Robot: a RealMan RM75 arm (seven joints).
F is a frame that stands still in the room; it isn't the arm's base.
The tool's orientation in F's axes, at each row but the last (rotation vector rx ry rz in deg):
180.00 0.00 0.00
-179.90 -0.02 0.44
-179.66 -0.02 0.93
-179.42 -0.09 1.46
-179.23 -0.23 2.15
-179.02 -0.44 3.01
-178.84 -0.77 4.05
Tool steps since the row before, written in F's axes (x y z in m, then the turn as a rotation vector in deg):
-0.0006 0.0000 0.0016 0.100 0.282 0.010
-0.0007 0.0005 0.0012 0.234 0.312 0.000
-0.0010 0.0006 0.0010 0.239 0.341 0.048
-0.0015 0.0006 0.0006 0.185 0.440 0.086
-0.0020 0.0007 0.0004 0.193 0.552 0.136
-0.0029 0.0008 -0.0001 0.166 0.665 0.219
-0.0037 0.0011 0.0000 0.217 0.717 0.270
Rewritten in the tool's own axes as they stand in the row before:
-0.0006 0.0000 -0.0016 0.100 -0.282 -0.010
-0.0007 -0.0005 -0.0012 0.234 -0.312 -0.001
-0.0010 -0.0006 -0.0010 0.239 -0.341 -0.048
-0.0015 -0.0006 -0.0006 0.184 -0.441 -0.085
-0.0020 -0.0007 -0.0003 0.191 -0.553 -0.133
-0.0029 -0.0008 0.0002 0.162 -0.668 -0.213
-0.0037 -0.0011 0.0002 0.211 -0.720 -0.266

